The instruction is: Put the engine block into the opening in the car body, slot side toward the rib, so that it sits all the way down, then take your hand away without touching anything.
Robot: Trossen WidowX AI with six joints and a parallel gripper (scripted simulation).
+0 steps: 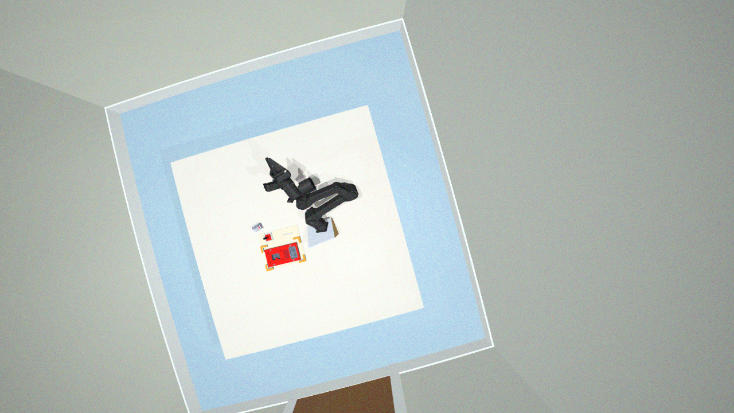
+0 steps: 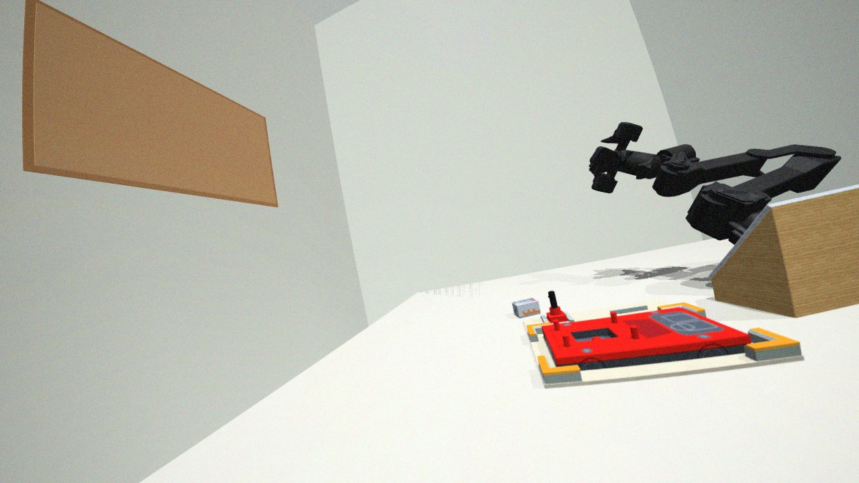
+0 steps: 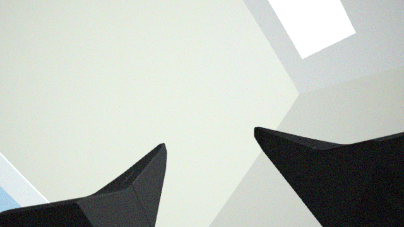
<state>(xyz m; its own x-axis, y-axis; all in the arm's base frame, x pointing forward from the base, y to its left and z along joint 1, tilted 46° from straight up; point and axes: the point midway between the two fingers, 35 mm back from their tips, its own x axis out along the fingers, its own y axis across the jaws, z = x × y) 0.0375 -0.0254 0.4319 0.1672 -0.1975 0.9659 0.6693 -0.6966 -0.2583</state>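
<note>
Now: gripper tip 300 mm short of the engine block, 280 mm to the right of it and 360 mm above it.
</note>
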